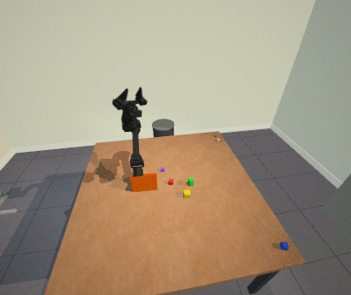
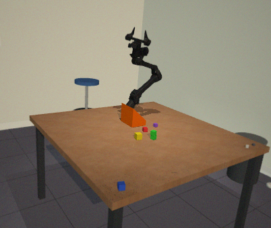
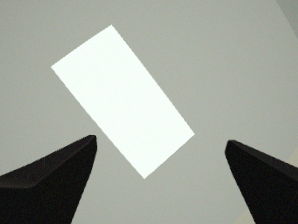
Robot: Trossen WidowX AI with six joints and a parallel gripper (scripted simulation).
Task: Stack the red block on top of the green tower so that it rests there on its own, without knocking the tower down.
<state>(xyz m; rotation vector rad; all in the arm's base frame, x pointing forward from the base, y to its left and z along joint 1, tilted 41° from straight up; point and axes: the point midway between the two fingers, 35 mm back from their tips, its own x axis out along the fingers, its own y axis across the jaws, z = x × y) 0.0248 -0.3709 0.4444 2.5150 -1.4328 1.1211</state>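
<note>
Right now my gripper tip is 170 mm short of the red block, 10 mm to the left of it and 720 mm above it. Also, from my gripper tip: yellow cube 260 mm ahead, 140 mm to the right, 710 mm below; purple cube 120 mm ahead, 140 mm to the left, 720 mm below; blue cube 700 mm ahead, 580 mm to the right, 720 mm below.
</note>
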